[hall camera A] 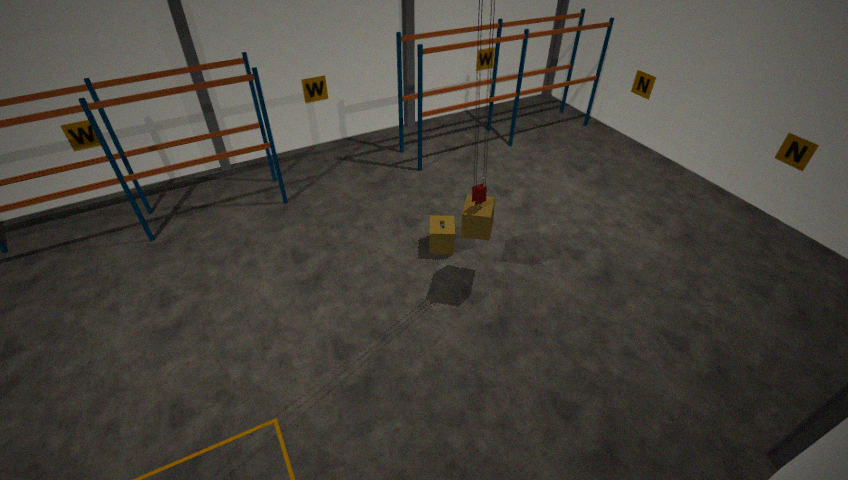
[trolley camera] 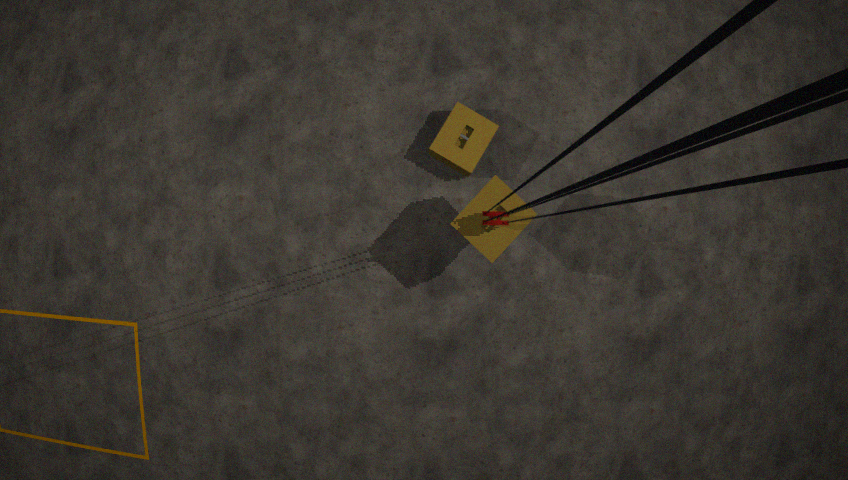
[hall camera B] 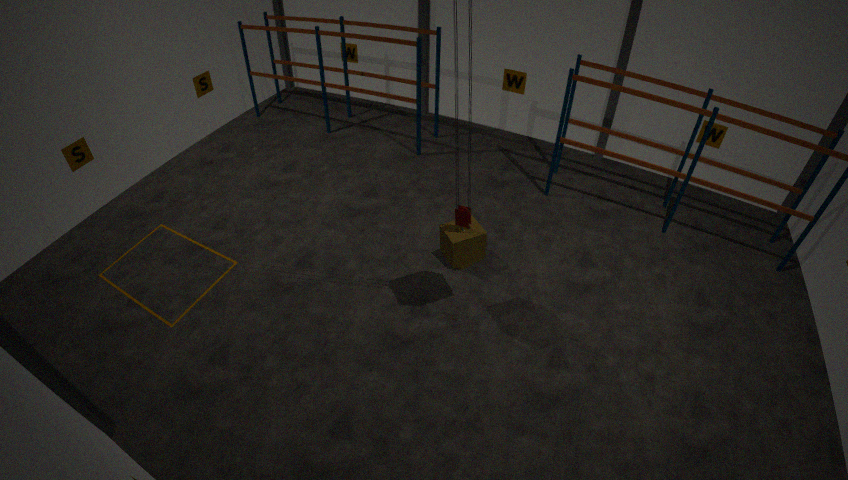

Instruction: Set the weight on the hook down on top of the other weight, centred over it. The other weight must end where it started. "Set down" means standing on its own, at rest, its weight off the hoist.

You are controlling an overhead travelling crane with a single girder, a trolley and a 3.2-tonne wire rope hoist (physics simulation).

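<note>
A yellow weight [hall camera A: 477, 227] [hall camera B: 468, 251] [trolley camera: 498, 241] hangs upright from my hook [hall camera A: 478, 205] [hall camera B: 462, 227] [trolley camera: 495, 218], under the red block. Its dark shadow lies apart from it, so it is off the floor. The other yellow weight [hall camera A: 441, 243] [trolley camera: 474, 150] stands on the floor, with a recess and a lug in its top. In the trolley view the hung weight is below and a little right of it, with a gap between their outlines, and is turned differently. In hall camera B the other weight does not show; the hung weight appears to hide it.
A yellow outlined rectangle [hall camera A: 204, 450] [hall camera B: 198, 243] [trolley camera: 141, 390] is marked on the floor. One blue and orange rack [hall camera A: 117, 170] [hall camera B: 418, 95] and another rack [hall camera A: 420, 107] [hall camera B: 690, 170] stand along the W wall. The hoist ropes run up from the hook.
</note>
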